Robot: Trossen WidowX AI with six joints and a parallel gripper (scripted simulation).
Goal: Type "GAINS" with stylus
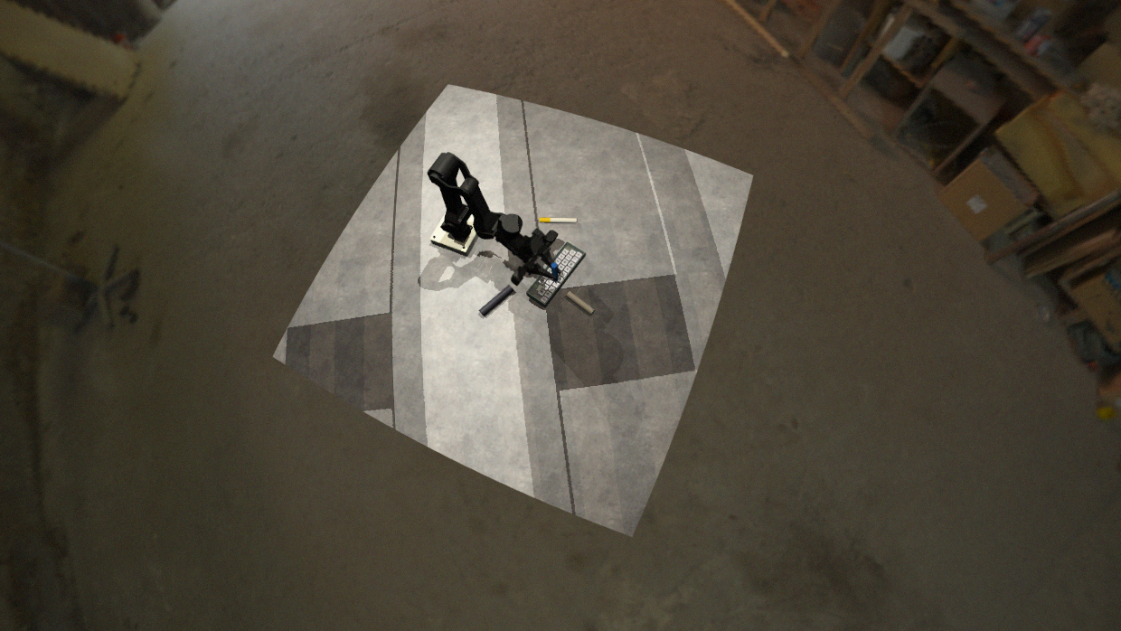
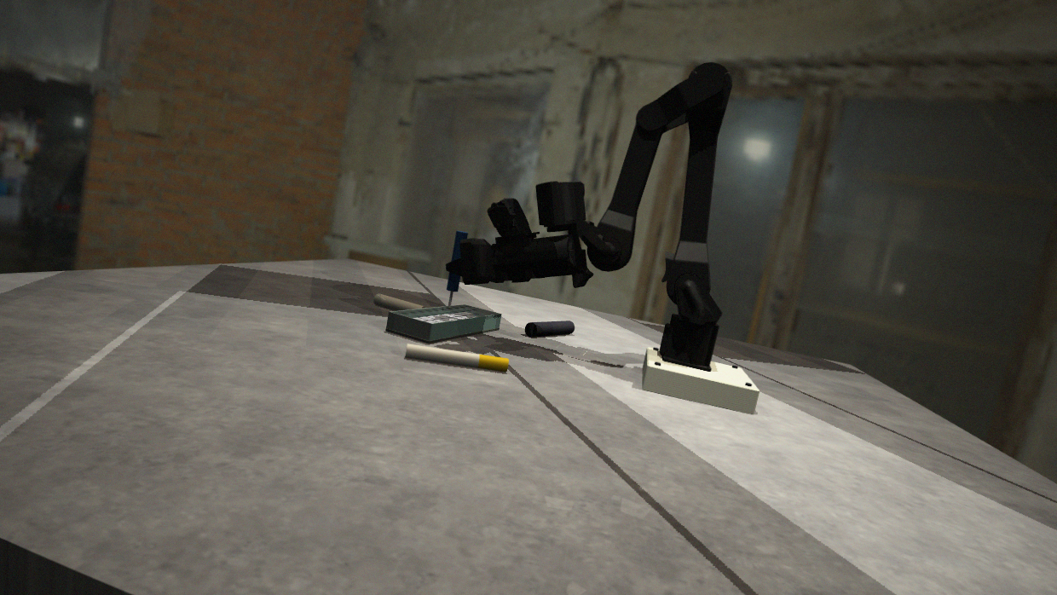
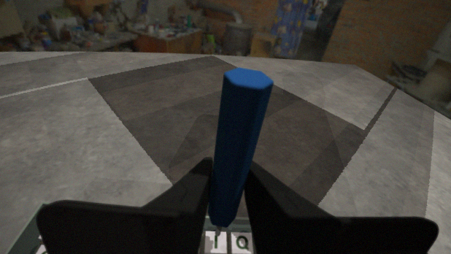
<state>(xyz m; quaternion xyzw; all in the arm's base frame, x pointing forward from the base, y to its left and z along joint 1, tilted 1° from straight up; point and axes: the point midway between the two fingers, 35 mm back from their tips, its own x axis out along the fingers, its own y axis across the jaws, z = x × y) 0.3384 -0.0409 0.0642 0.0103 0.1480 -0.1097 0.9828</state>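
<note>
Now: the stylus tip 50 mm below my gripper tip and 10 mm behind it. The rest, counted from my gripper tip: black cylinder 160 mm behind, 110 mm to the right, 80 mm below; cream cylinder 80 mm below, 80 mm ahead, 20 mm to the right; blue stylus 20 mm below, 10 mm behind.
</note>
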